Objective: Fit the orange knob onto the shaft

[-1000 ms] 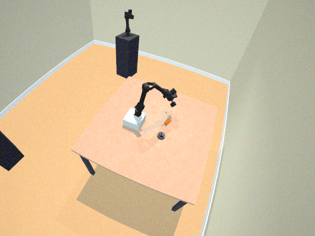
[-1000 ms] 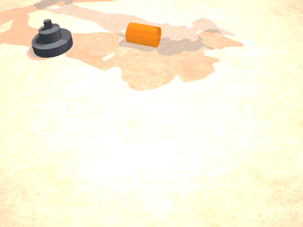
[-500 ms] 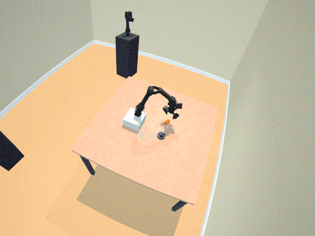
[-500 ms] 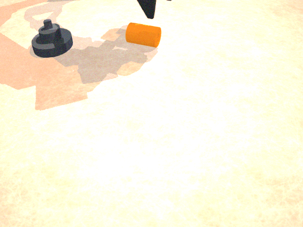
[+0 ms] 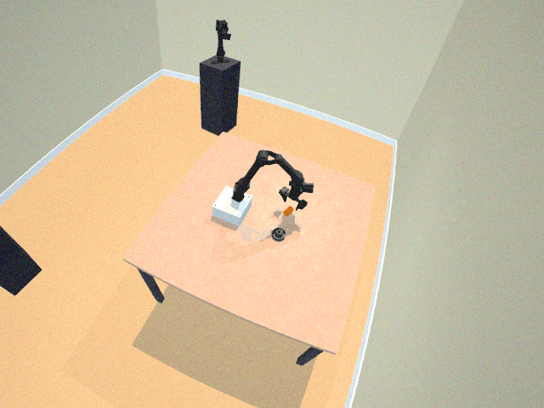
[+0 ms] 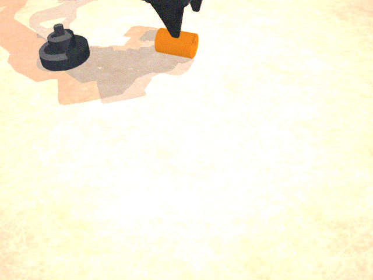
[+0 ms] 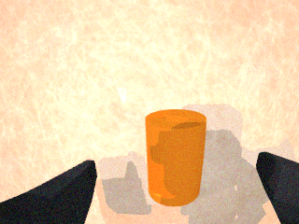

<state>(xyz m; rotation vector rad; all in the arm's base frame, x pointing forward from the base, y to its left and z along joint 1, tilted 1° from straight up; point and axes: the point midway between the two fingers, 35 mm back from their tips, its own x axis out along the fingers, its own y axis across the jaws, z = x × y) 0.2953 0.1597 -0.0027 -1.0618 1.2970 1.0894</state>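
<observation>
The orange knob is 4 cm below my gripper tip and 2 cm to the right of it. The rest, counted from my gripper tip: round pedestal 20 cm to the right, 3 cm below, 3 cm ahead.
</observation>
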